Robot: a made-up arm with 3 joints.
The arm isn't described. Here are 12 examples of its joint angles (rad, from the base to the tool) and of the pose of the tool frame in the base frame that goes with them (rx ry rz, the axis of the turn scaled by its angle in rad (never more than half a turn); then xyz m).
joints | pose
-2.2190 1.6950 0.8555 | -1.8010 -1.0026 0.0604 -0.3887 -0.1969 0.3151
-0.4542 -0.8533 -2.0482 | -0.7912 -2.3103 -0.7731 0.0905 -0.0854 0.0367
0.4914 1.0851 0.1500 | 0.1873 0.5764 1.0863 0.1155 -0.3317 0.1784
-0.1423 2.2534 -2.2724 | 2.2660 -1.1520 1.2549 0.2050 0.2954 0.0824
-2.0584 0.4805 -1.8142 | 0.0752 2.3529 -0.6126 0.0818 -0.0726 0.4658
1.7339 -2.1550 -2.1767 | -2.0080 -0.2557 0.8125 -0.1316 0.1136 0.3020
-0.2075 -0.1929 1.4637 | 0.1529 1.2521 -0.1383 -0.1542 -0.0627 0.4793
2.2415 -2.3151 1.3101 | 1.2288 -1.1748 2.4450 0.1661 0.3719 -0.0996
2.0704 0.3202 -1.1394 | 0.3318 0.9228 -0.0113 -0.1941 -0.1439 0.2797
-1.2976 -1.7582 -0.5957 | 0.6784 -1.3262 -1.8531 0.1296 0.4197 0.1325
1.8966 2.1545 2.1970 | 0.3650 -1.1664 -2.4120 0.2030 0.2156 -0.1545
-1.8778 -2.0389 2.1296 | 1.8541 0.1577 0.8569 -0.2764 0.1645 0.0350
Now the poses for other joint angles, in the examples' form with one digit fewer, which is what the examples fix.
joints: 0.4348 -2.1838 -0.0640
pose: -0.541 0.210 -2.124 0.153 0.499 0.103
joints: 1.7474 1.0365 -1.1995
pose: 1.044 0.497 0.102 -0.251 -0.142 0.030
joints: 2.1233 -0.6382 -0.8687
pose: -0.679 1.209 -0.051 -0.058 0.082 0.446
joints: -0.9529 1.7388 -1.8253
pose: 0.945 -1.858 2.027 0.338 0.134 0.308
